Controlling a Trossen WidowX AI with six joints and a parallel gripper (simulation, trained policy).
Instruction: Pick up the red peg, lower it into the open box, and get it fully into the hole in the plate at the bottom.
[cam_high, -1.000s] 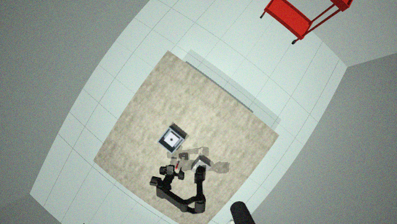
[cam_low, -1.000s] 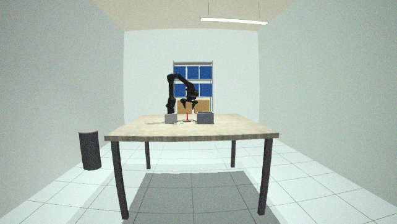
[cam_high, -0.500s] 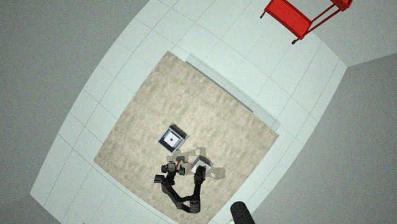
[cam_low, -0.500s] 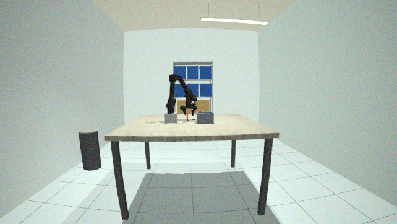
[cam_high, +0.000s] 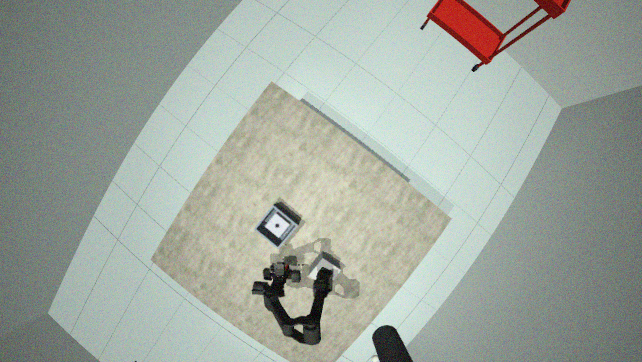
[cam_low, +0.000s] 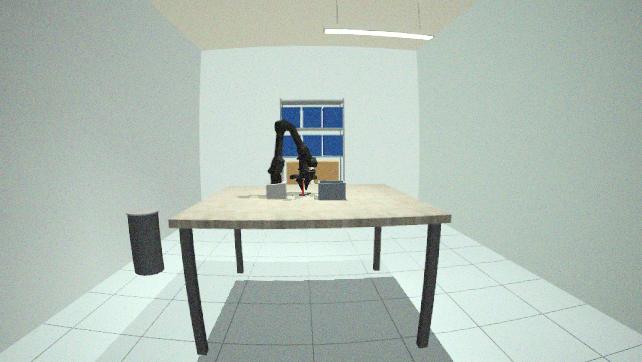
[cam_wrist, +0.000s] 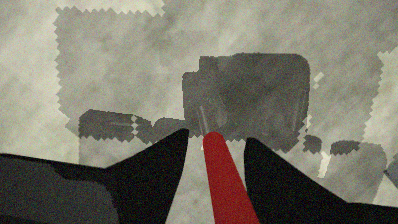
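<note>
The grey box lies 14 cm ahead of my gripper tip and 18 cm to the right of it. Also, from my gripper tip: red peg (1 cm behind, 1 cm to the left, 1 cm above).
</note>
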